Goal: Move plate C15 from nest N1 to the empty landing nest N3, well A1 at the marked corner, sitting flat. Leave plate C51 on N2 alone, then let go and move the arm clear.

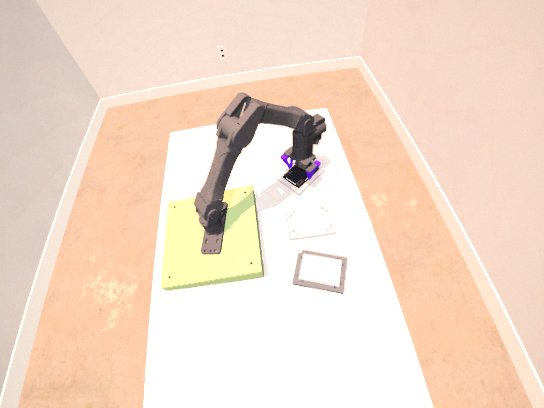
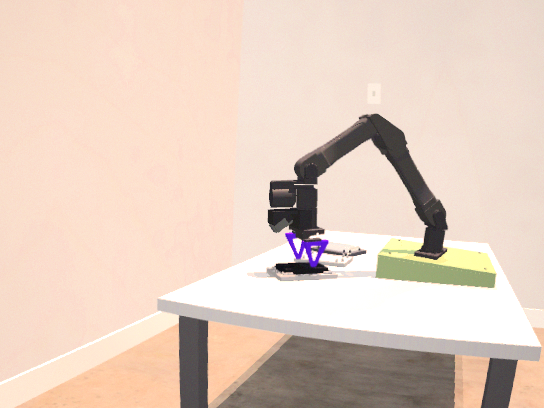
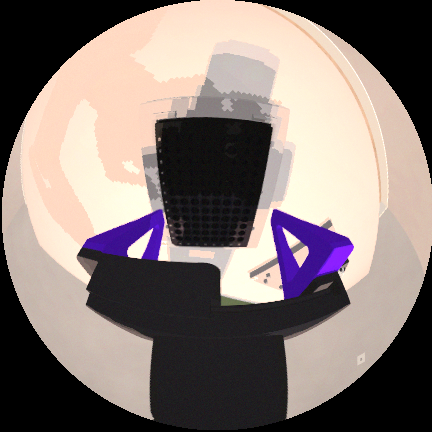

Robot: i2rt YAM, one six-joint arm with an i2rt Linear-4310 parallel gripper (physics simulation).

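A black well plate point(image 1: 295, 178) point(image 2: 295, 268) point(image 3: 215, 165) lies on a pale nest point(image 1: 300, 190) point(image 2: 300, 276) at the far end of the row. My gripper point(image 1: 300, 172) point(image 2: 306, 261) point(image 3: 217, 214) is open and points down over this plate, its purple fingertips apart, close to the plate's height. I cannot tell whether they touch it. A white nest point(image 1: 312, 236) point(image 2: 325, 261) with small corner posts is in the middle of the row. A grey rectangular frame point(image 1: 319, 287) point(image 2: 345, 250) with a white centre is beyond it; whether that centre is a plate is unclear. Labels and corner marks are unreadable.
The arm stands on a yellow-green block point(image 1: 235, 260) point(image 2: 435, 275) beside the row of nests. The white table point(image 1: 275, 345) point(image 2: 350, 310) carries everything. The arm's shadow crosses the table near the black plate. Walls stand beyond the table.
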